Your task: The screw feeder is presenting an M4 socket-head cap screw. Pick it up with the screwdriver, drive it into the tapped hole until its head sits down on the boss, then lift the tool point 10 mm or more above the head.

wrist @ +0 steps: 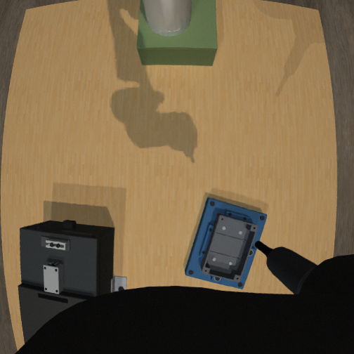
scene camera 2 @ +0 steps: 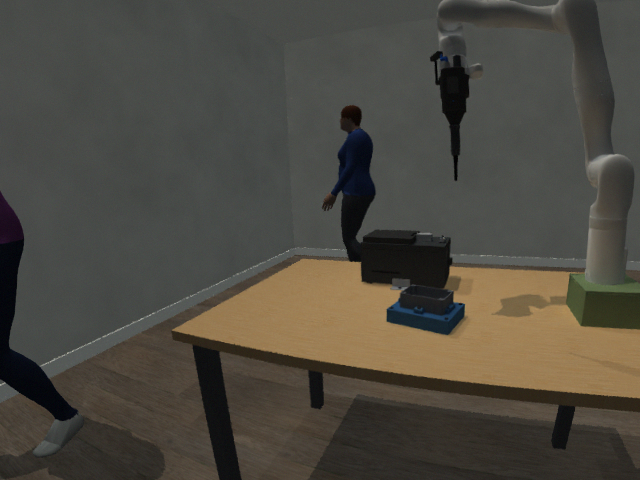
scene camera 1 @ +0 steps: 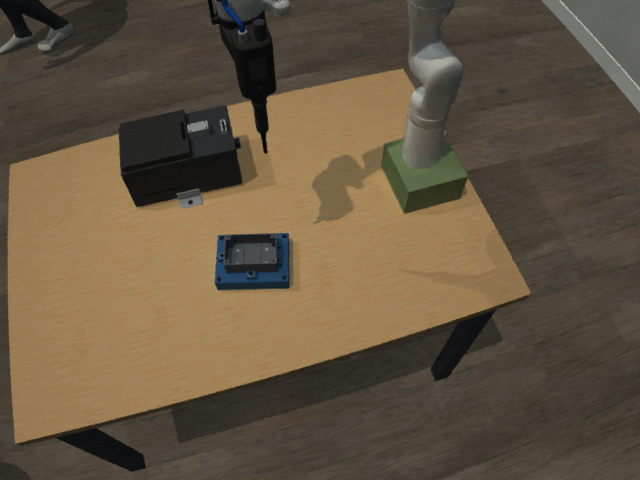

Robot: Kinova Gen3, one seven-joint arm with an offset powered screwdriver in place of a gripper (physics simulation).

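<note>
The screwdriver points down in the air, high above the table, to the right of the feeder in both scene views; no screw shows on its thin dark tip. The black screw feeder stands on the table, with a small light slotted piece on top near one end. A screw in it is too small to make out. The grey open housing sits in a blue fixture. Which corner boss has the tapped hole is unclear.
A small metal bracket stands against the feeder's side. The arm's green base block is at the table's far right in the scene views. A person in blue stands behind the table.
</note>
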